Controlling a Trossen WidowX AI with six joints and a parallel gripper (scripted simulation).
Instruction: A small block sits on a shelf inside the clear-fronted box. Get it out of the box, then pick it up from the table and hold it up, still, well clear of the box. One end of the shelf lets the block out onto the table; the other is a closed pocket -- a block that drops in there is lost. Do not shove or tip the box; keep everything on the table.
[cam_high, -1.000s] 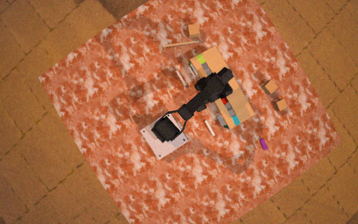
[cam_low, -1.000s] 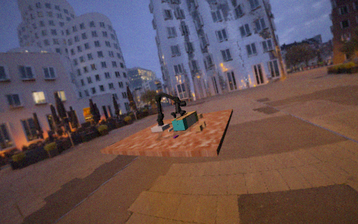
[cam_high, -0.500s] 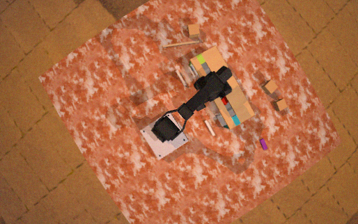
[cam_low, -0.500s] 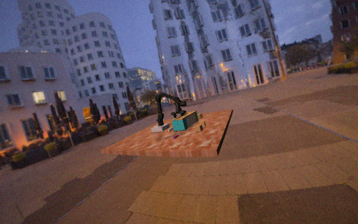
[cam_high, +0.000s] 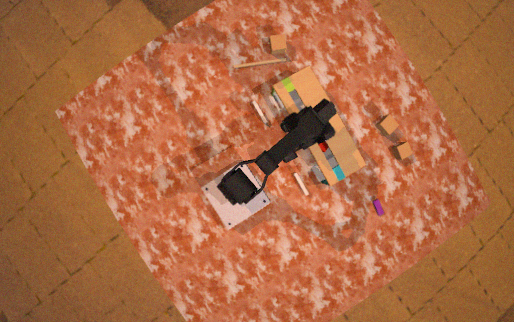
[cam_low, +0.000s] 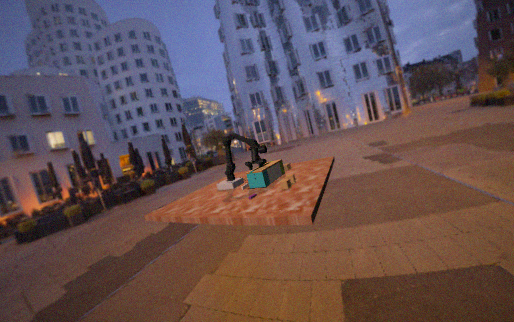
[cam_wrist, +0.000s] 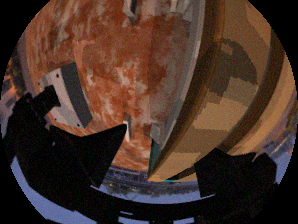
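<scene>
Right now the small red block is 60 mm ahead of my gripper tip and 20 mm to the right of it. The rest, counted from my gripper tip: thin wooden stick (360 mm to the left, 90 mm below, 40 mm ahead); box (50 mm to the left, 40 mm ahead, 30 mm below).
</scene>
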